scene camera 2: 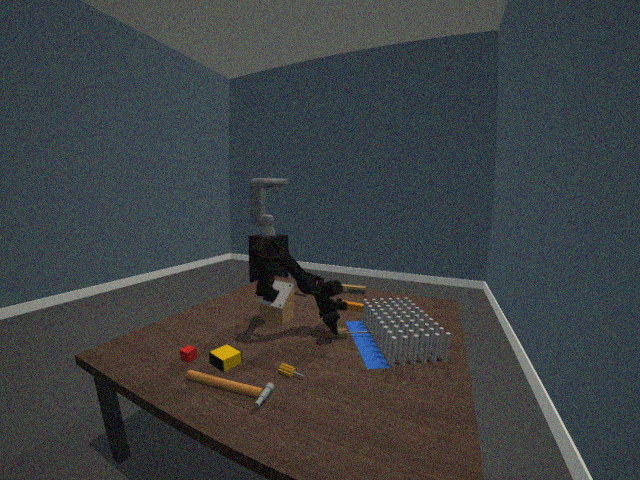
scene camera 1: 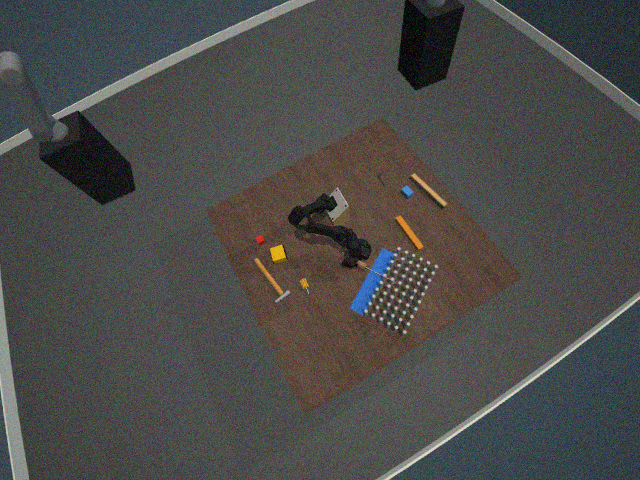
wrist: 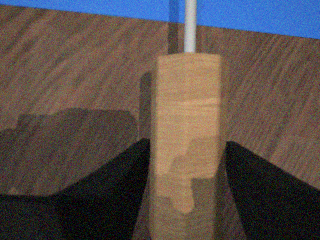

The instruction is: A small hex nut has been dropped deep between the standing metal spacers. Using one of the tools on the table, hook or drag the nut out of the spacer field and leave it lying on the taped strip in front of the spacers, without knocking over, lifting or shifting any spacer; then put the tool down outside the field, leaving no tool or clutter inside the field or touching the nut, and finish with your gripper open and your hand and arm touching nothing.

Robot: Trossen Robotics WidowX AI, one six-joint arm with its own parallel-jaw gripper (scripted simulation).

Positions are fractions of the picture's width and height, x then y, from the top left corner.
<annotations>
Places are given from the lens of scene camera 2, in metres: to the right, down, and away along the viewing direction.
hammer (scene camera 2: 0.40, 0.82): -0.18, 0.43, 0.73
blue taped strip (scene camera 2: 0.58, 0.75): 0.19, 0.43, 0.95
The marked spots on the hammer and the blue taped strip are 0.43 m apart.
</annotations>
